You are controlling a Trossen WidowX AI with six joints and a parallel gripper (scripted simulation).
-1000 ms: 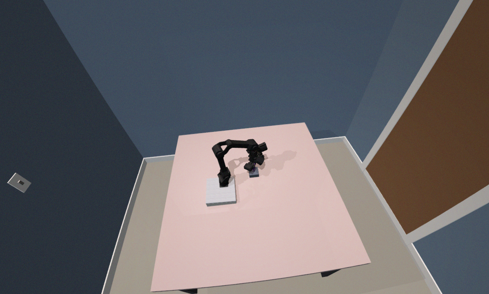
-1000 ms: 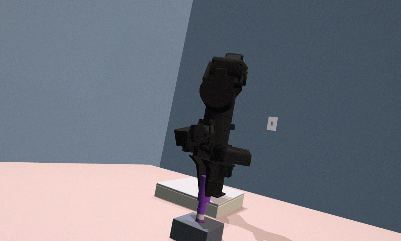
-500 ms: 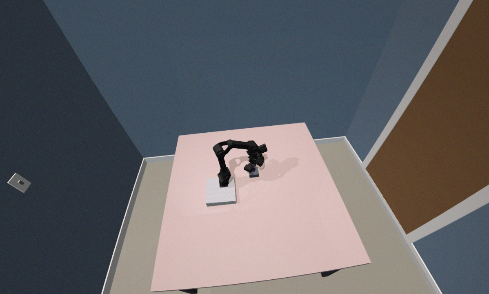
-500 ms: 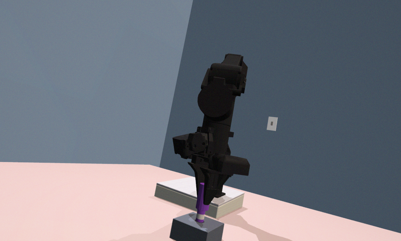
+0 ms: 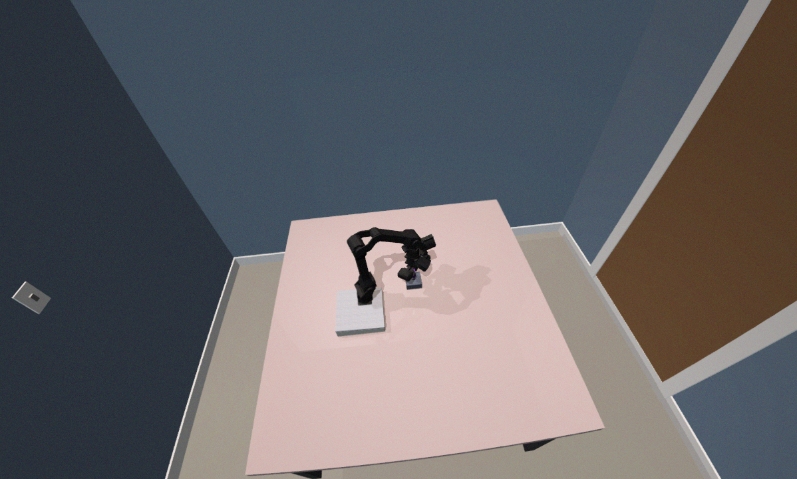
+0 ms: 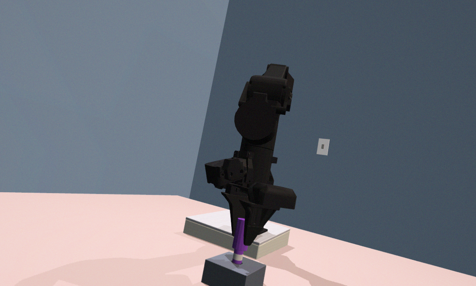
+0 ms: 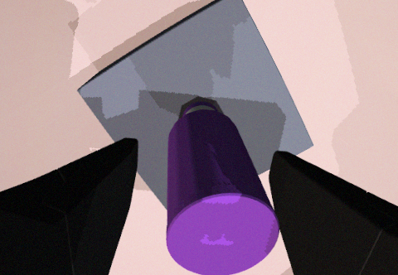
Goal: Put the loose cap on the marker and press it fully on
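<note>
My gripper tip is now right at the purple marker. From my gripper tip the other things lie so: purple cap: 1 cm above; then grey holder block: 5 cm below.
</note>
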